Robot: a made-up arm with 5 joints. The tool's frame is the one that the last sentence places.
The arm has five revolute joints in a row. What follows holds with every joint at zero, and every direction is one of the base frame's.
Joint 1 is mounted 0.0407 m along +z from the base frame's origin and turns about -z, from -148.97 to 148.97 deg.
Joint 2 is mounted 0.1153 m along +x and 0.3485 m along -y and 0.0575 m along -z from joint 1 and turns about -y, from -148.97 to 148.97 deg.
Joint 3 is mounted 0.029 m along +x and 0.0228 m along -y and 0.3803 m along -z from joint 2 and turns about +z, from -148.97 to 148.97 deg.
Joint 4 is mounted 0.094 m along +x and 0.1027 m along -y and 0.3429 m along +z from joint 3 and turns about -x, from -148.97 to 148.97 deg.
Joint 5 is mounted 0.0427 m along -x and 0.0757 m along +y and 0.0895 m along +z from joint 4 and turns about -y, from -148.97 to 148.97 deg.
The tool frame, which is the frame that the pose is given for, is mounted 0.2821 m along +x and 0.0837 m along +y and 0.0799 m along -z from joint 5; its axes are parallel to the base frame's.
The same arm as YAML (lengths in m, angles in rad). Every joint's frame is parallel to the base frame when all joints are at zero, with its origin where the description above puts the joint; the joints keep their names.
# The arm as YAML. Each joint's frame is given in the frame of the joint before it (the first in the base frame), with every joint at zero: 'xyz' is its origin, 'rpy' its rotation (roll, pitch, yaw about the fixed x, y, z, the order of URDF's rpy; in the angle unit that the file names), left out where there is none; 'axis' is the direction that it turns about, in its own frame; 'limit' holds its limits. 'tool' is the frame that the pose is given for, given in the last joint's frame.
units:
  length: m
  angle: rad
joints:
  - name: joint 1
    type: revolute
    origin:
      xyz: [0.0, 0.0, 0.0407]
    axis: [0.0, 0.0, -1.0]
    limit:
      lower: -2.6
      upper: 2.6
  - name: joint 2
    type: revolute
    origin:
      xyz: [0.1153, -0.3485, -0.0575]
    axis: [0.0, -1.0, 0.0]
    limit:
      lower: -2.6
      upper: 2.6
  - name: joint 3
    type: revolute
    origin:
      xyz: [0.029, -0.0228, -0.3803]
    axis: [0.0, 0.0, 1.0]
    limit:
      lower: -2.6
      upper: 2.6
  - name: joint 4
    type: revolute
    origin:
      xyz: [0.094, -0.1027, 0.3429]
    axis: [-1.0, 0.0, 0.0]
    limit:
      lower: -2.6
      upper: 2.6
  - name: joint 5
    type: revolute
    origin:
      xyz: [-0.0427, 0.0757, 0.0895]
    axis: [0.0, -1.0, 0.0]
    limit:
      lower: -2.6
      upper: 2.6
tool:
  origin:
    xyz: [0.2821, 0.0837, -0.0799]

